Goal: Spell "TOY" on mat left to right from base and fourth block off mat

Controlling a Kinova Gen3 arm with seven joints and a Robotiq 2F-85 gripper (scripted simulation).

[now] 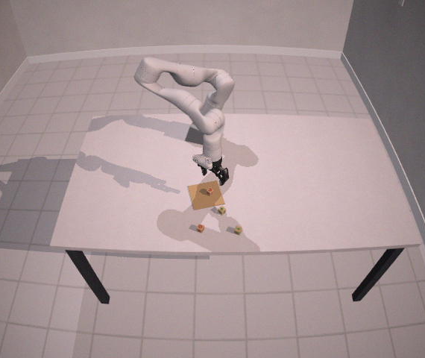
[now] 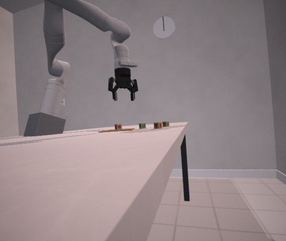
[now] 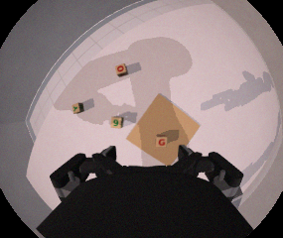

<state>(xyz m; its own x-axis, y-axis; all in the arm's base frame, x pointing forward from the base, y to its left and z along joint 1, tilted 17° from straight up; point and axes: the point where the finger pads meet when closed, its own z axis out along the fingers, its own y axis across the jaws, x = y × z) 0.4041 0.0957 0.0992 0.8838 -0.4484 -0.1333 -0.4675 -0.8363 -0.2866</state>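
My gripper is now 14 cm above the mat, 4 cm to the left of it and 2 cm past it.
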